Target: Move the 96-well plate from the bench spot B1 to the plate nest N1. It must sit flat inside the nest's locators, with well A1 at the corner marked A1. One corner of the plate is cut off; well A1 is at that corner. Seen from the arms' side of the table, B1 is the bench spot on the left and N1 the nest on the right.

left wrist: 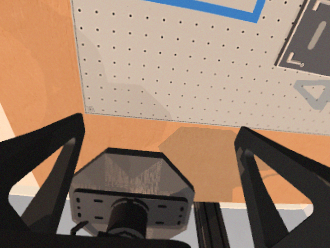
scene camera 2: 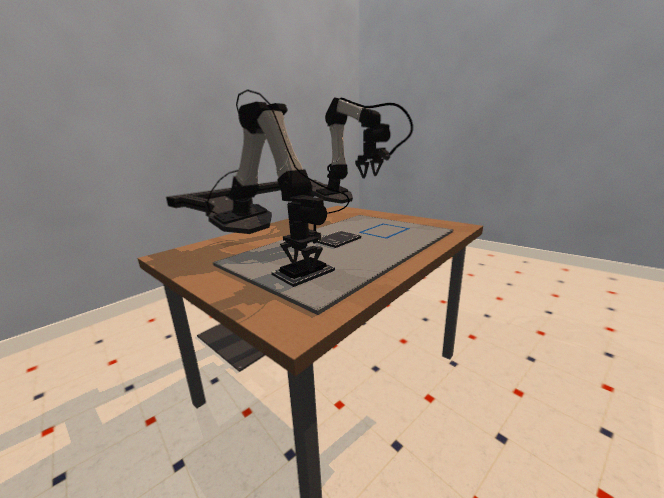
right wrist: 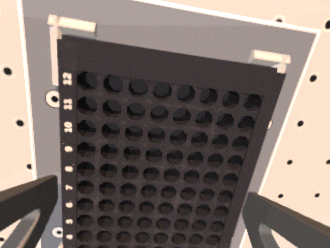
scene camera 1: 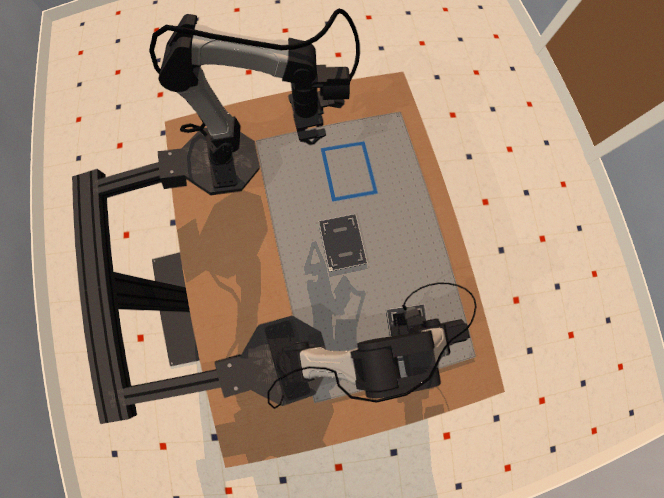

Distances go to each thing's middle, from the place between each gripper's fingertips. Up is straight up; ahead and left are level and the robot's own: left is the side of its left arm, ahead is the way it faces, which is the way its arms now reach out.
Right now my right hand (scene camera 2: 302,267) is 10 mm above the black 96-well plate (right wrist: 145,155). From my right hand the other things lie so: dark nest (scene camera 1: 335,243): 340 mm to the left, 90 mm behind, 20 mm below.
Now: the dark nest 28 cm to the right of my left hand (scene camera 1: 307,129), 23 cm below it and 1 cm ahead of it. Also, from my left hand: black 96-well plate 62 cm to the right, 22 cm below, 10 cm ahead.
